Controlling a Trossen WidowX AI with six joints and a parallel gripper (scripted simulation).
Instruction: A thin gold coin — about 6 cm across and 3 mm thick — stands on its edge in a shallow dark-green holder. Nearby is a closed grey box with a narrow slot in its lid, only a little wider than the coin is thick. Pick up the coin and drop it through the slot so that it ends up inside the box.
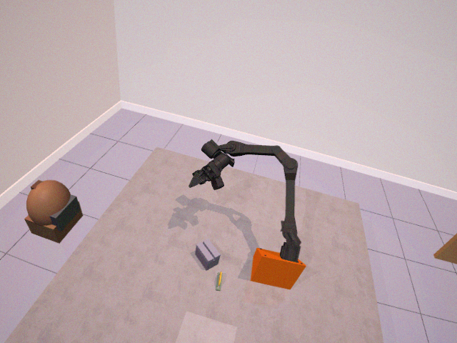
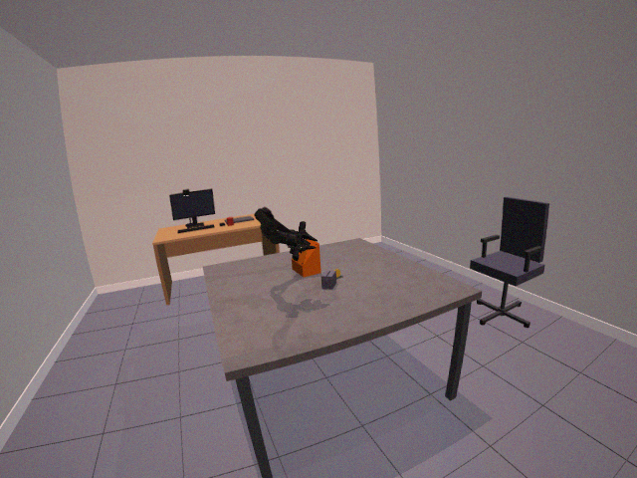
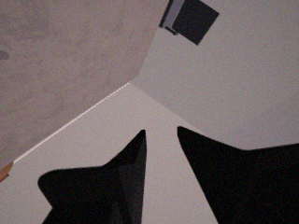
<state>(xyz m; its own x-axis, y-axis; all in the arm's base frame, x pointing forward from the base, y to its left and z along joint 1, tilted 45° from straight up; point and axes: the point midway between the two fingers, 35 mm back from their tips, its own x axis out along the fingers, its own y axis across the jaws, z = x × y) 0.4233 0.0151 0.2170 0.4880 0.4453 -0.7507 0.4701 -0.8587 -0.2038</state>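
Now: gripper tip 200 mm past the gold coin, 200 mm to the right of it and 260 mm above it.
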